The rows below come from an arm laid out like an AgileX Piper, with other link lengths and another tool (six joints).
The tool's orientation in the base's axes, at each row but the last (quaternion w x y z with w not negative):
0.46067 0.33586 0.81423 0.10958
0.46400 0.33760 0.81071 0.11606
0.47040 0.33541 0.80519 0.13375
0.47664 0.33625 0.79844 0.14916
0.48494 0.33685 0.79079 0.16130
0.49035 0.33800 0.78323 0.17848
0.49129 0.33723 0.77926 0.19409
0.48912 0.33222 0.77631 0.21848
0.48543 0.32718 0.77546 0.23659
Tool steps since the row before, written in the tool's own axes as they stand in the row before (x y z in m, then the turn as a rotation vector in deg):
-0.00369 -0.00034 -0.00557 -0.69 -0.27 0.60
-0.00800 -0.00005 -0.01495 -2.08 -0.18 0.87
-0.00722 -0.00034 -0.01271 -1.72 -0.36 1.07
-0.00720 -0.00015 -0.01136 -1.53 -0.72 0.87
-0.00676 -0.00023 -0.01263 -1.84 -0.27 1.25
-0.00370 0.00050 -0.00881 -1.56 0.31 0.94
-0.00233 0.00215 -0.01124 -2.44 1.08 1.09
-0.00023 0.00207 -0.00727 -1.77 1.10 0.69
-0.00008 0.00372 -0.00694 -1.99 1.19 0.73
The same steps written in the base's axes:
-0.00345 -0.00192 0.00540 0.62 -0.73 0.00
-0.00971 -0.00341 0.01348 1.35 -1.61 0.84
-0.00851 -0.00379 0.01127 1.33 -1.52 0.40
-0.00754 -0.00406 0.01037 0.95 -1.64 0.17
-0.00910 -0.00392 0.01035 1.55 -1.55 0.46
-0.00658 -0.00180 0.00671 1.40 -0.93 0.77
-0.00868 0.00015 0.00781 2.05 -1.03 1.75
-0.00588 0.00114 0.00461 1.49 -0.53 1.52
-0.00524 0.00211 0.00549 1.62 -0.63 1.70

